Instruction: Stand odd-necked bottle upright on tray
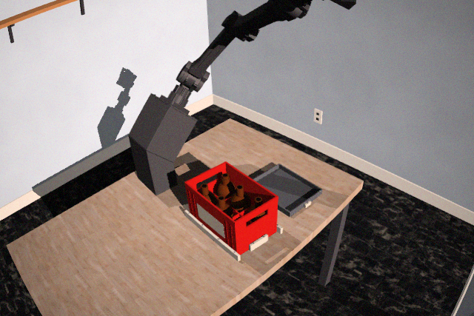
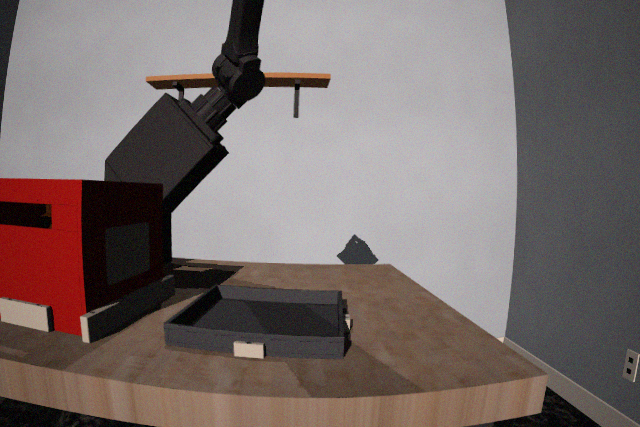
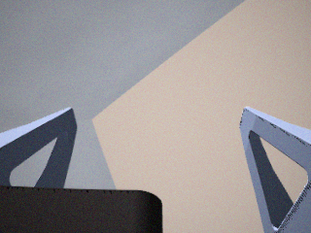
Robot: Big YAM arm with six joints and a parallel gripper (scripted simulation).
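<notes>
Right now my hand is 39 cm past the red crate, 1 cm to the right of it and 91 cm above it. The rest, counted from my hand: dark grey tray: 37 cm behind, 29 cm to the left, 98 cm below.
</notes>
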